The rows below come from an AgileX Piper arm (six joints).
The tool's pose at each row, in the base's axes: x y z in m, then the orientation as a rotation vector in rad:
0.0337 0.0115 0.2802 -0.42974 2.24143 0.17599
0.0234 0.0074 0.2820 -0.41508 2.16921 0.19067
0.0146 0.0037 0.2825 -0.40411 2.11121 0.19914
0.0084 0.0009 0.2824 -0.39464 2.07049 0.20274
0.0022 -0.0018 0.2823 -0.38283 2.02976 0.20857
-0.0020 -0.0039 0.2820 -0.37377 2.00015 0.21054
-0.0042 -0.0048 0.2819 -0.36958 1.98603 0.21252
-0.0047 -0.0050 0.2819 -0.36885 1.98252 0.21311
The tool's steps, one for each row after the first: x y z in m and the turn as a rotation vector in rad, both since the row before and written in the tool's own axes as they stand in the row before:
0.0058 -0.0001 -0.0096 -0.00072 -0.07409 0.00179
0.0052 -0.0003 -0.0080 0.00120 -0.05908 -0.00018
0.0038 -0.0004 -0.0057 0.00312 -0.04161 0.00026
0.0035 -0.0003 -0.0058 0.00244 -0.04221 0.00288
0.0025 -0.0005 -0.0040 0.00355 -0.03060 0.00152
0.0011 -0.0001 -0.0021 0.00089 -0.01464 0.00111
0.0002 0.0000 -0.0005 0.00001 -0.00359 0.00011

